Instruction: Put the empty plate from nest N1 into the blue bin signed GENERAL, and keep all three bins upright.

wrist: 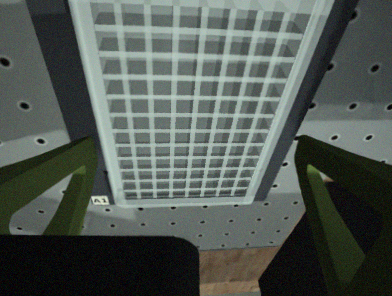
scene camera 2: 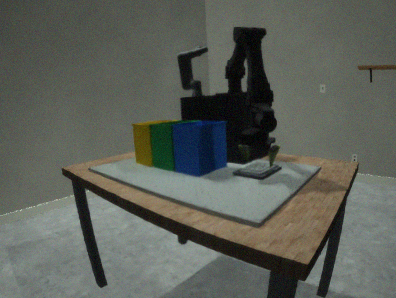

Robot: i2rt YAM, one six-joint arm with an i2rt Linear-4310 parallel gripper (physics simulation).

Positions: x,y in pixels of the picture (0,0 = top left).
A green bin shows in scene camera 2 (162,133); in the wrist view it is out of frame. A blue bin shows in scene camera 2 (199,147); in the wrist view it is out of frame.
